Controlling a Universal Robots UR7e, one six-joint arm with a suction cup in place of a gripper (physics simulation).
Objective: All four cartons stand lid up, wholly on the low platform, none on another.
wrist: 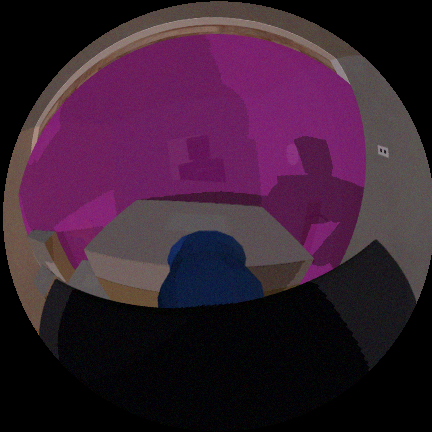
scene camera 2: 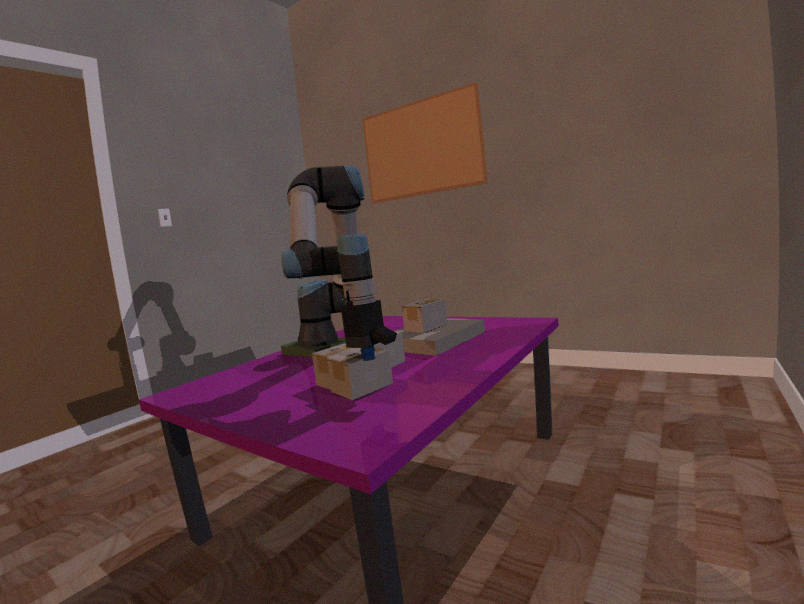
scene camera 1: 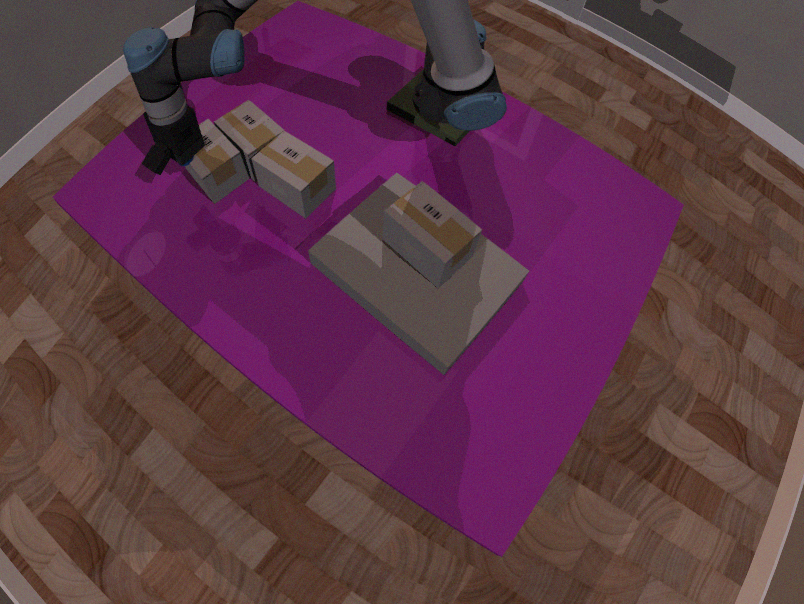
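Pixels of known places: hand at its tool point: [wrist: 206, 248] [scene camera 2: 369, 362] [scene camera 1: 186, 162]; arm's base at its link origin: [scene camera 2: 318, 341].
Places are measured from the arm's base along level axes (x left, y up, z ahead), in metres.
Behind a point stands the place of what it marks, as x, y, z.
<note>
Three taped cartons lie together on the purple table [scene camera 1: 552, 325] {0.456, -0.030, 0.338} [scene camera 2: 292, 422] {-0.524, -0.029, 0.437} at the left: a left one [scene camera 1: 219, 170] {-0.229, 0.053, 0.478} [scene camera 2: 351, 375] {-0.364, 0.033, 0.487} [wrist: 193, 225] {-0.301, 0.024, 0.501}, a middle one [scene camera 1: 246, 126] {-0.260, 0.063, 0.367} and a right one [scene camera 1: 294, 171] {-0.092, 0.064, 0.402}. A fourth carton [scene camera 1: 431, 230] {0.198, 0.112, 0.389} [scene camera 2: 425, 315] {0.134, 0.077, 0.407} stands lid up on the low grey platform [scene camera 1: 415, 312] {0.242, 0.018, 0.486} [scene camera 2: 448, 334] {0.107, 0.018, 0.505}. My suction cup [scene camera 2: 367, 354] [wrist: 209, 261] is pressed onto the top of the left carton near its outer edge. That carton rests on the table top. In scene camera 1 the black tool [scene camera 1: 173, 139] hides the cup.
The arm's base [scene camera 1: 454, 97] stands on a dark plate at the back of the table, just behind the platform. The table edge runs close to the left of the carton group.
</note>
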